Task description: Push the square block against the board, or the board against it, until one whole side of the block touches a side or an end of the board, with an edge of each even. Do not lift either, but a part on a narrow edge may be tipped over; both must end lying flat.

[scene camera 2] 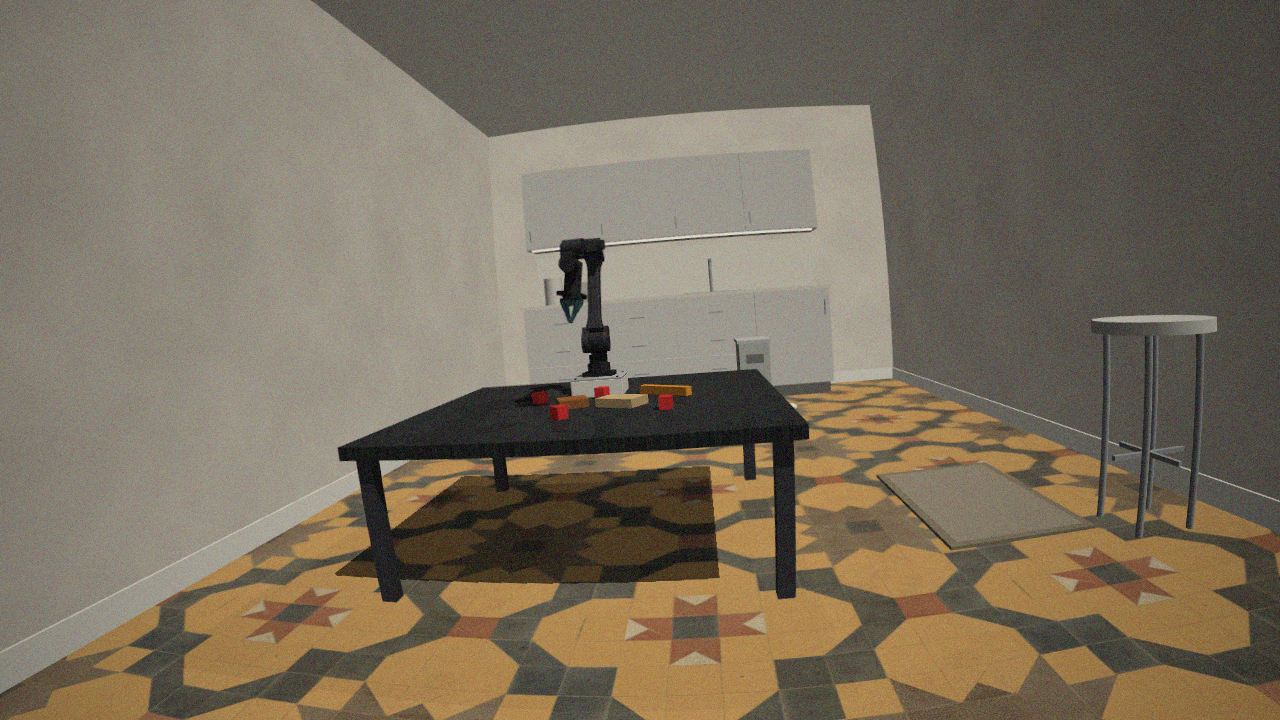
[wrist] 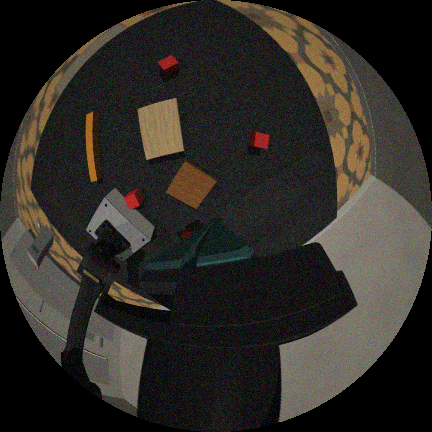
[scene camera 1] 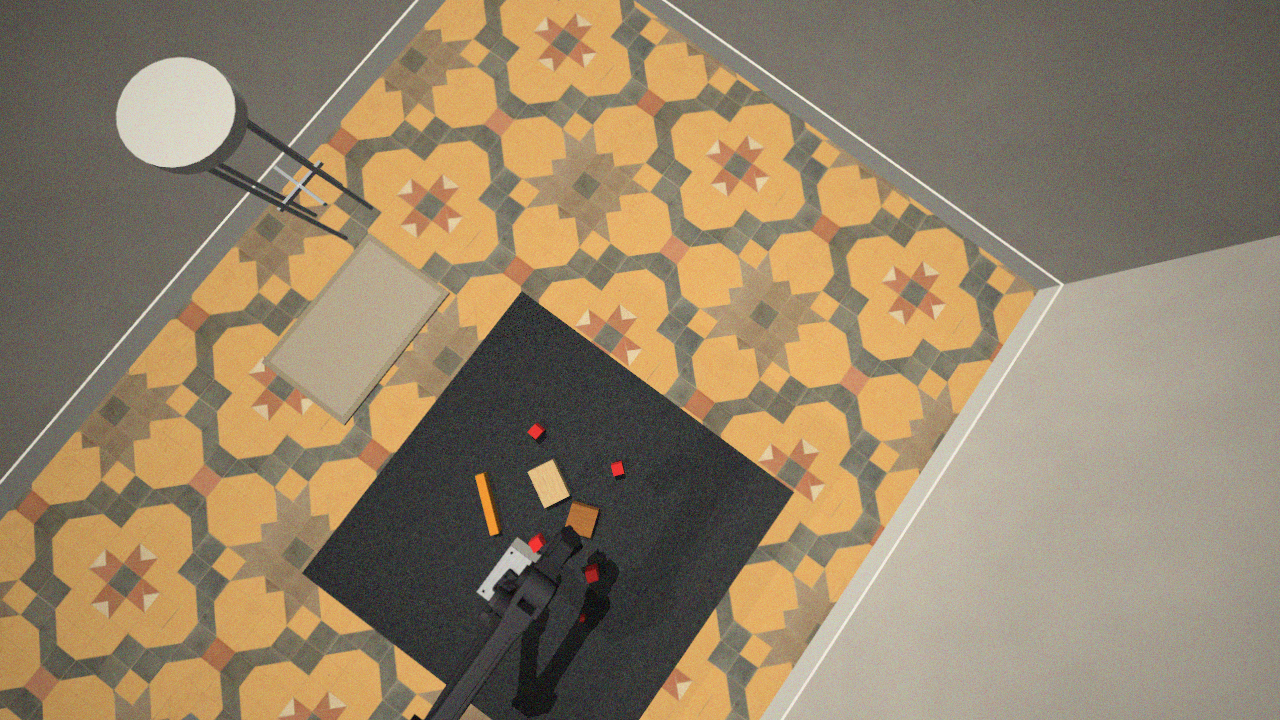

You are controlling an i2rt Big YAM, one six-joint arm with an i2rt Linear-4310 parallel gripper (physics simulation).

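Frame: origin at the arm's base, x ahead, y down, z left, level; metres.
Where they show: gripper, between the fingertips: (scene camera 2: 570, 323) (wrist: 218, 222); arm's base, origin of its link: (scene camera 2: 599, 375) (wrist: 112, 236) (scene camera 1: 514, 588).
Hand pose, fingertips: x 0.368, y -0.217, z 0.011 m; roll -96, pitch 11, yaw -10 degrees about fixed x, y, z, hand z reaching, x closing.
Each offset is from my fingertips to the top centre of the thing.
The square block @[dx -0.059, dy +0.256, dz -0.036 m] (scene camera 1: 582, 518) (scene camera 2: 573, 402) (wrist: 191, 184) is brown and lies flat on the black table. The board @[dx -0.041, dy +0.256, dz +0.141 m] (scene camera 1: 548, 483) (scene camera 2: 622, 400) (wrist: 161, 129) is pale wood, a thick rectangle, and lies flat beside it. In the wrist view one corner of the block points toward the board's nearest corner, with a small gap between them. The block is turned relative to the board, and no sides meet. My gripper (scene camera 2: 571, 319) (wrist: 218, 222) is shut and empty, well above the table, on the arm-base side of the block. In scene camera 1 the arm hides its fingertips.
An orange bar @[dx -0.242, dy +0.255, dz +0.259 m] (scene camera 1: 486, 504) (scene camera 2: 665, 389) (wrist: 91, 146) lies on the board's other side. Red cubes @[dx +0.068, dy +0.246, dz +0.305 m] (scene camera 1: 536, 431) @[dx +0.166, dy +0.246, dz -0.013 m] (scene camera 1: 617, 468) (wrist: 168, 64) (wrist: 260, 140) lie beyond the board and block. Another red cube @[dx -0.226, dy +0.246, dz +0.029 m] (scene camera 1: 536, 543) (wrist: 133, 199) is by the arm's white base (scene camera 1: 503, 570); one @[dx -0.175, dy +0.246, dz -0.194 m] (scene camera 1: 591, 573) lies in the arm's shadow.
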